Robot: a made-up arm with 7 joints.
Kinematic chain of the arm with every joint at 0, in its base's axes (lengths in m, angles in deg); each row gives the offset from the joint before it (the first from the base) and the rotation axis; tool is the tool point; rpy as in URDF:
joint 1: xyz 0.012 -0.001 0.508 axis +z
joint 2: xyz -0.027 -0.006 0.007 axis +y
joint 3: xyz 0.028 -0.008 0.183 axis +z
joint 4: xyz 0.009 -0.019 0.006 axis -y
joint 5: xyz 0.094 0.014 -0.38 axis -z
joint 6: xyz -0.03 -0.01 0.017 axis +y
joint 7: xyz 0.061 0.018 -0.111 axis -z
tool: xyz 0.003 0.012 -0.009 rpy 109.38 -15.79 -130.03
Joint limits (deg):
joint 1: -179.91..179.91
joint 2: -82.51..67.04
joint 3: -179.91..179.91
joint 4: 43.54..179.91
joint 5: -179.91..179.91
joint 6: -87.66..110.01
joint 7: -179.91..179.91
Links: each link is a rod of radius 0.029 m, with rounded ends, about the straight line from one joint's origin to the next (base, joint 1, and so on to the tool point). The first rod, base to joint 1, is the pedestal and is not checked.
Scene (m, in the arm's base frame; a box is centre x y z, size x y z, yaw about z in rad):
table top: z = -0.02
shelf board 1: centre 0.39 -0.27 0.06 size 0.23 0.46 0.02 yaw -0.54
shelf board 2: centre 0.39 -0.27 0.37 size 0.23 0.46 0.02 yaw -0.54
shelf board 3: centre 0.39 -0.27 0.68 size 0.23 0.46 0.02 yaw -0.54
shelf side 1: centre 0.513 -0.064 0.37 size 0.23 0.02 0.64 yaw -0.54
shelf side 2: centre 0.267 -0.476 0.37 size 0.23 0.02 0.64 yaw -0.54
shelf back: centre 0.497 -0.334 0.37 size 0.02 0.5 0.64 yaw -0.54
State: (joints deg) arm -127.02 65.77 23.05 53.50 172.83 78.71 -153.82
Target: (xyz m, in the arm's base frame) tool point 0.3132 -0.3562 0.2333
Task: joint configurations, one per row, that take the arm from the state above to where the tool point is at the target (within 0.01 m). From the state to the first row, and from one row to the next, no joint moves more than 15 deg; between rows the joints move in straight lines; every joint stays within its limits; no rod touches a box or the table.
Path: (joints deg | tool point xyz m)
1: -127.47 67.04 33.76 43.54 173.27 65.27 -166.66 | 0.1385 -0.2668 0.1268
2: -117.42 67.04 36.63 50.98 172.15 67.35 -162.89 | 0.1836 -0.3115 0.1528
3: -107.38 67.04 39.51 58.43 171.04 69.44 -159.12 | 0.2436 -0.3427 0.1888
4: -97.33 67.04 42.39 65.87 169.92 71.52 -155.35 | 0.3132 -0.3562 0.2333

